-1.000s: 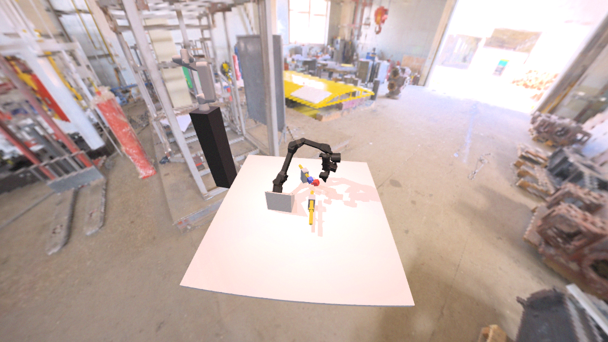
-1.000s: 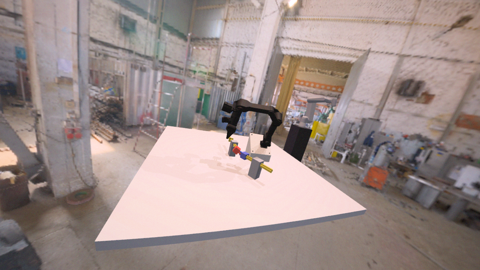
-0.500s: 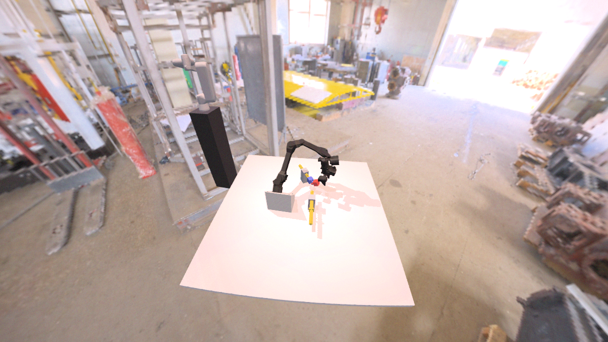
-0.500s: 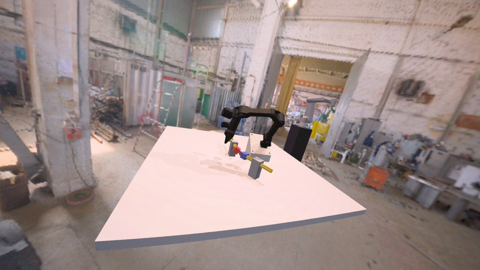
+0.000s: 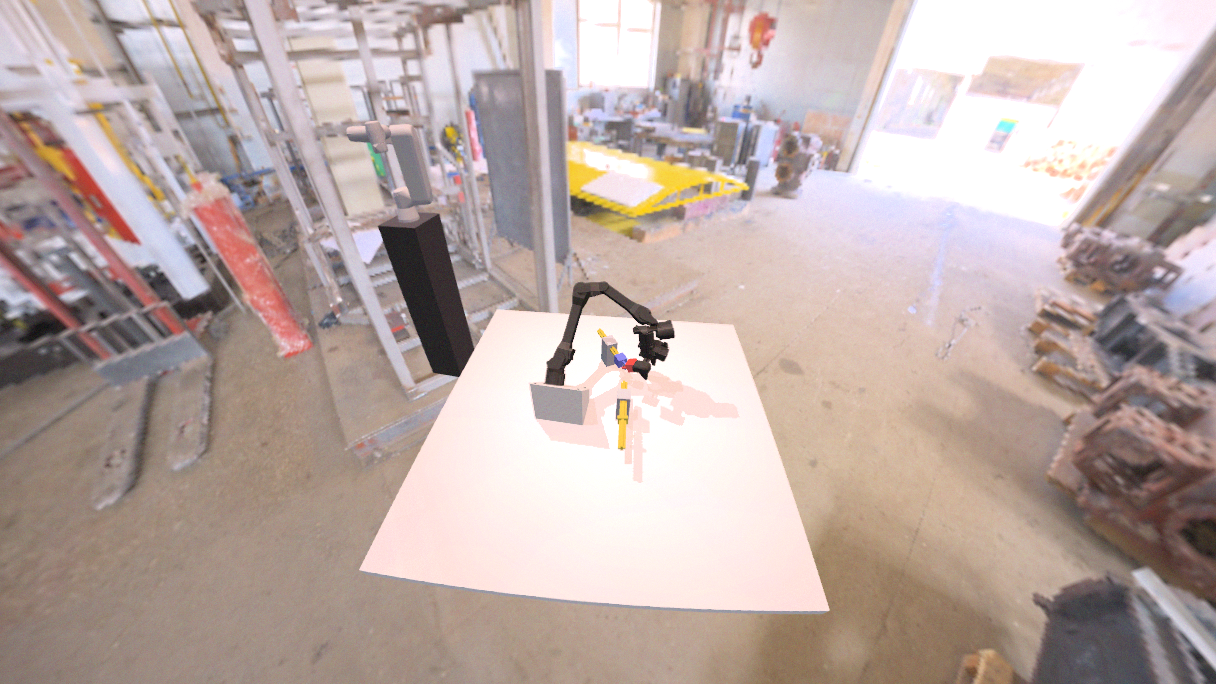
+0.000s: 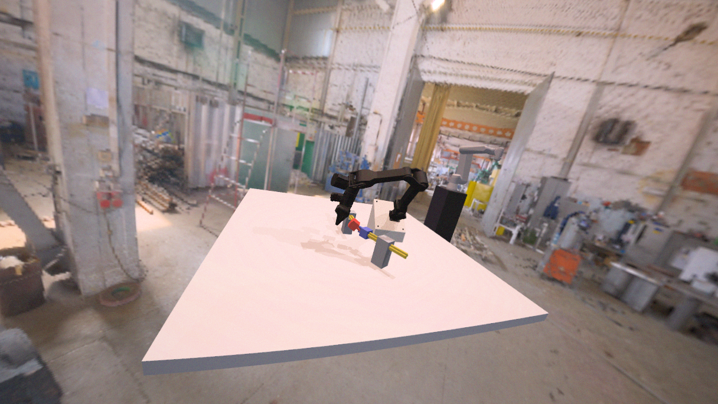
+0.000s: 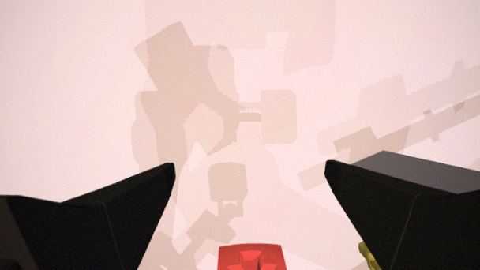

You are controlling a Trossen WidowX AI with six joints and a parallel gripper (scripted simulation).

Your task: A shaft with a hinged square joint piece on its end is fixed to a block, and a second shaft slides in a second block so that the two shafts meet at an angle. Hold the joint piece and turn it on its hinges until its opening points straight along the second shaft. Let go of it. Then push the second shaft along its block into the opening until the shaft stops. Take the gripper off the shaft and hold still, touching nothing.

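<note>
Now: the red square joint piece 80 mm behind my gripper tip and 20 mm to the left of it.
</note>
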